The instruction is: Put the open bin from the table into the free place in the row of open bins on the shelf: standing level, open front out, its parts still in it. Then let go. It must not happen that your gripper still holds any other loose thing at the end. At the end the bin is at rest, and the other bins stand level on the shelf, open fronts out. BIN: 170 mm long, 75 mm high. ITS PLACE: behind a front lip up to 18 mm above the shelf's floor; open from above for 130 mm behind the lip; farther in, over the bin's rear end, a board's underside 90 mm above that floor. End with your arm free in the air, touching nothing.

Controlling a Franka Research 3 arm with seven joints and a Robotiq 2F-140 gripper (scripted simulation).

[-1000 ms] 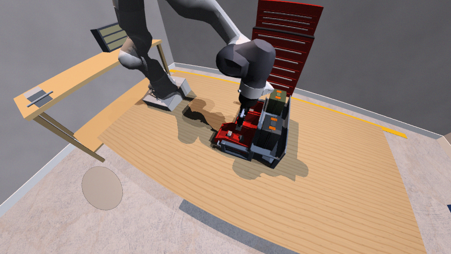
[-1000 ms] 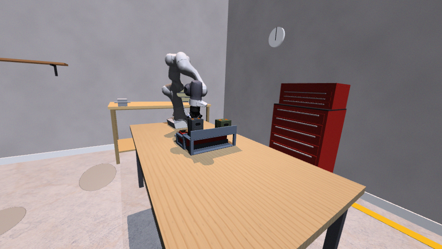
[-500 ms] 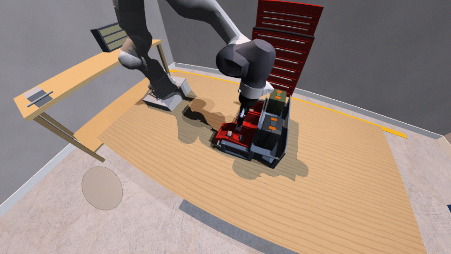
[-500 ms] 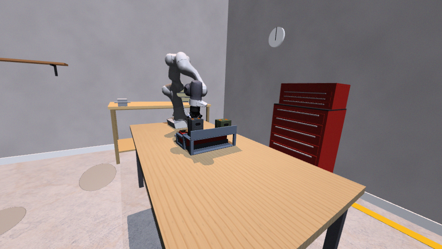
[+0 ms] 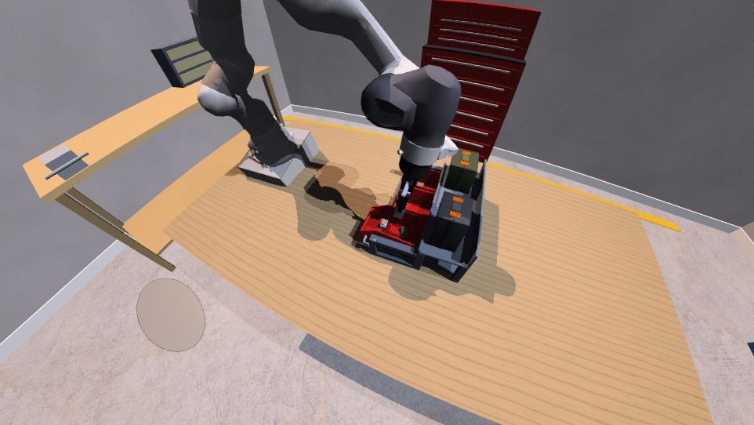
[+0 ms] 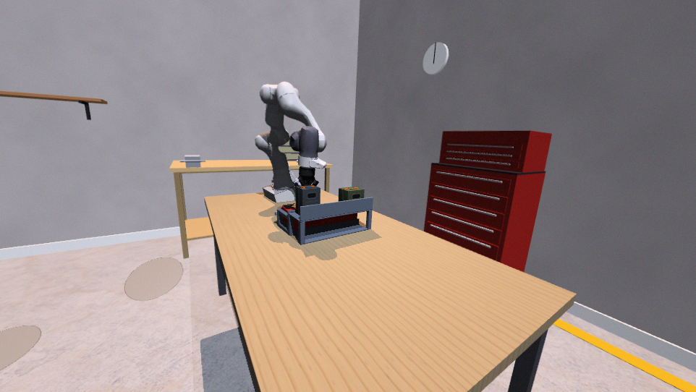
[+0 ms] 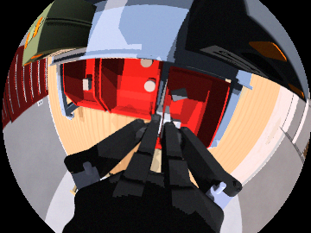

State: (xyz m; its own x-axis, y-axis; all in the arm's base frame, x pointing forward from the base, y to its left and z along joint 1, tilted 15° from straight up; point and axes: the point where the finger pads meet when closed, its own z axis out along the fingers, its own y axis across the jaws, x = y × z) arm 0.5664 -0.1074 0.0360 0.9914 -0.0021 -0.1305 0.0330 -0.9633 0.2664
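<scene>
My gripper is now 140 mm short of the dark grey box, 50 mm to the left of it and 70 mm below it. Round my hand: olive green box 140 mm ahead, 180 mm to the left, 60 mm above.
</scene>
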